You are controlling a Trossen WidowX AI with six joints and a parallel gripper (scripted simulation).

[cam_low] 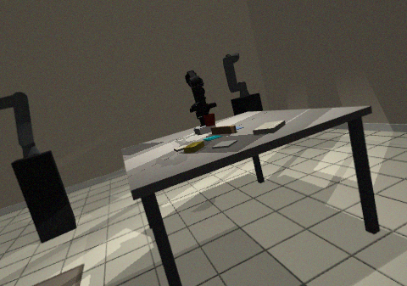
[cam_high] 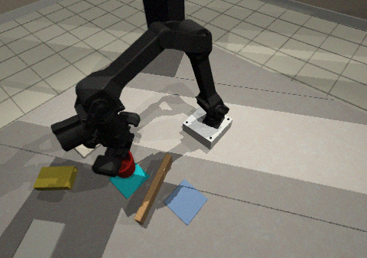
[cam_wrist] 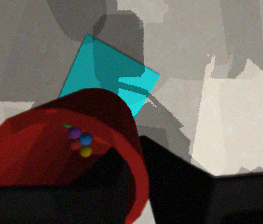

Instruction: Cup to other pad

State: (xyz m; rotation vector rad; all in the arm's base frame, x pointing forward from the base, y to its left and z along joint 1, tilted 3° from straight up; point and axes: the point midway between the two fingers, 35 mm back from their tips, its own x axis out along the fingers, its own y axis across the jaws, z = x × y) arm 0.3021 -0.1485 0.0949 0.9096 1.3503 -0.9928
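Now: gripper tip 13 cm above the cyan pad and 3 cm short of it. Round my gripper tip: red cup (3 cm ahead, 1 cm to the left); wooden bar (10 cm to the left, 10 cm below, 1 cm ahead); blue pad (20 cm to the left, 13 cm below).
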